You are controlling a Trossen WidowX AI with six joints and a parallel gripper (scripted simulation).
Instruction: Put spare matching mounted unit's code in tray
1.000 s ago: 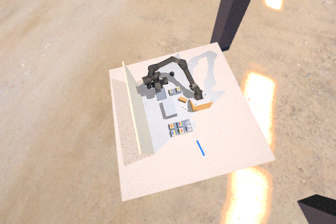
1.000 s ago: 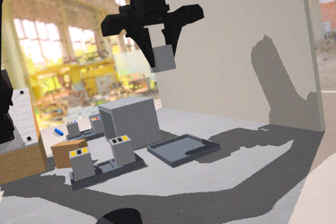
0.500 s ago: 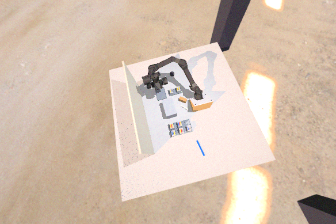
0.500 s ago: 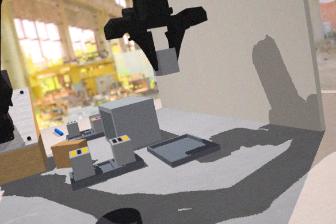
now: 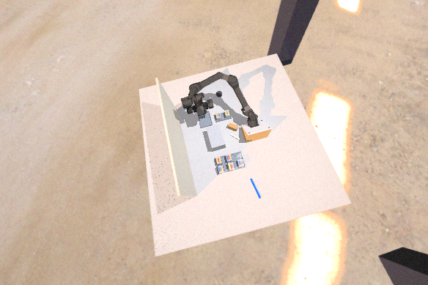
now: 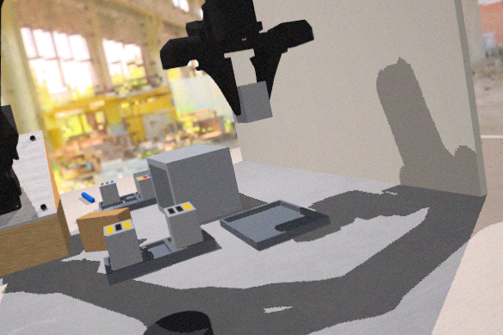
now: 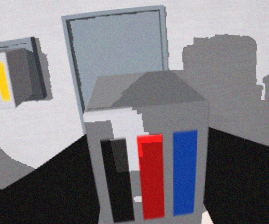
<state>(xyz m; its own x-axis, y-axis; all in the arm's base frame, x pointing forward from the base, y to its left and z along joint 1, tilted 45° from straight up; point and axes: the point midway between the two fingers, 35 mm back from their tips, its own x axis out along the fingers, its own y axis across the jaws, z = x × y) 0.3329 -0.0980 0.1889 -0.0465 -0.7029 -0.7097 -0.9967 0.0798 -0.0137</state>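
Right now my gripper tip is 1 cm past the tray and 14 cm above it. Also, from my gripper tip: grey spare block: 2 cm above; brown block: 20 cm behind, 14 cm to the left, 12 cm below; mounted unit: 4 cm behind, 20 cm to the left, 10 cm below.
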